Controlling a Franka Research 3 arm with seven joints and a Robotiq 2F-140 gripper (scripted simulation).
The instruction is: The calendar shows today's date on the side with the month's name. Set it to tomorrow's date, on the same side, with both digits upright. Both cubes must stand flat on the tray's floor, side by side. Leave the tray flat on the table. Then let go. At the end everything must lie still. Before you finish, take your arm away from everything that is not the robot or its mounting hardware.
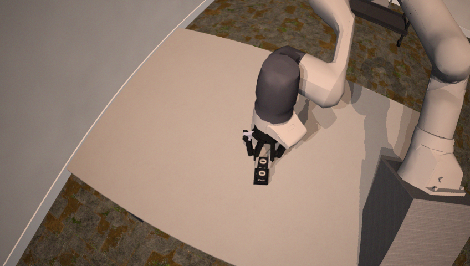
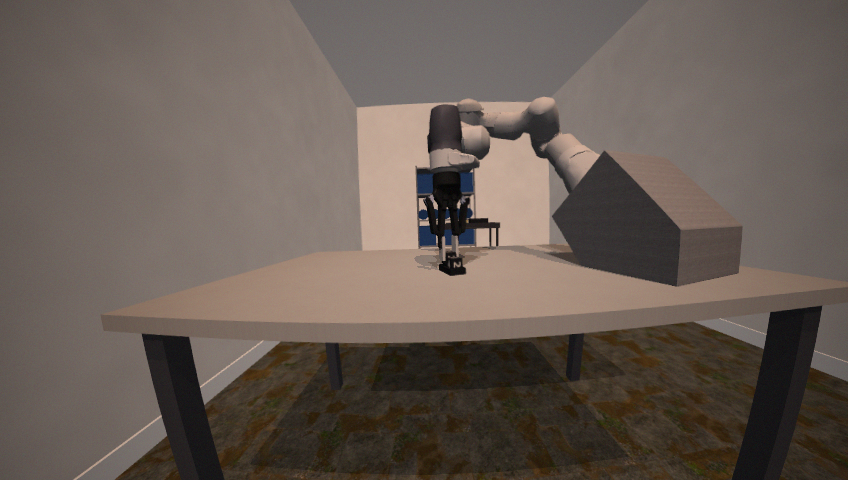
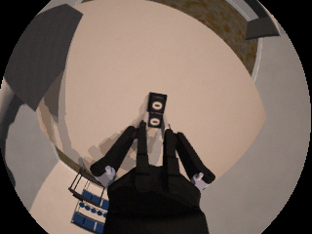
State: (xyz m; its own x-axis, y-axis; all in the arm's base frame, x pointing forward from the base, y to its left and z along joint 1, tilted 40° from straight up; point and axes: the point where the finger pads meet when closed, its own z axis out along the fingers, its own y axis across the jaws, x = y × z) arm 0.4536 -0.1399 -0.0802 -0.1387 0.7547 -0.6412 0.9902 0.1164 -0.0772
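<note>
Right now my hand is 5 cm above the tray and 2 cm to the right of it.
</note>
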